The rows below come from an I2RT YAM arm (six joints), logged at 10 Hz.
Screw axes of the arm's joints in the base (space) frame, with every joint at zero. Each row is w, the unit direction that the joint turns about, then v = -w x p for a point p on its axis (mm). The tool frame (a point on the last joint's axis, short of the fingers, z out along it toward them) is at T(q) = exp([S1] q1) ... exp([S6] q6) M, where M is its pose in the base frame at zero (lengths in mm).
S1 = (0, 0, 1, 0, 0, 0)
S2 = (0, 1, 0, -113.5, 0, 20)
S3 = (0, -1, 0, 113.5, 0, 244)
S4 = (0, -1, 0, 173.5, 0, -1)
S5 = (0, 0, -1, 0, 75, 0)
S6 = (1, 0, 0, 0, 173.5, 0)
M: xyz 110.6 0 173.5 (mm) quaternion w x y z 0.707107 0 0.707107 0
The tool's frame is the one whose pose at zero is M.
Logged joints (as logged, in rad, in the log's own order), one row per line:
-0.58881, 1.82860, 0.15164, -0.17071, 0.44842, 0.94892
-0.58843, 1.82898, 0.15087, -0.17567, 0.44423, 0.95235
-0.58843, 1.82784, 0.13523, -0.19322, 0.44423, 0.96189
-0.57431, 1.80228, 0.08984, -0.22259, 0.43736, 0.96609
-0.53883, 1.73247, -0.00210, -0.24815, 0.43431, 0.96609
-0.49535, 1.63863, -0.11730, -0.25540, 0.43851, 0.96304
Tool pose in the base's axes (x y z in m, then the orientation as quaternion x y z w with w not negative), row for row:
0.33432, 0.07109, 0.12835, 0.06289, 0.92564, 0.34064, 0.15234
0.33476, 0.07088, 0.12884, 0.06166, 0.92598, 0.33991, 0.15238
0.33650, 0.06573, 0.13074, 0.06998, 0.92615, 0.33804, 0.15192
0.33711, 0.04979, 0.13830, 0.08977, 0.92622, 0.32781, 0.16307
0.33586, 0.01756, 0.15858, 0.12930, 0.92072, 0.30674, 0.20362
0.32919, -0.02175, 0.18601, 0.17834, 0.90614, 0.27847, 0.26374
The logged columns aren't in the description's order. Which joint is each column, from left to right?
Columns, left to right: q5, q2, q1, q4, q6, q3.
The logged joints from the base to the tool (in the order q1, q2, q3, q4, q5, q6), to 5 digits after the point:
0.15164, 1.82860, 0.94892, -0.17071, -0.58881, 0.44842
0.15087, 1.82898, 0.95235, -0.17567, -0.58843, 0.44423
0.13523, 1.82784, 0.96189, -0.19322, -0.58843, 0.44423
0.08984, 1.80228, 0.96609, -0.22259, -0.57431, 0.43736
-0.00210, 1.73247, 0.96609, -0.24815, -0.53883, 0.43431
-0.11730, 1.63863, 0.96304, -0.25540, -0.49535, 0.43851

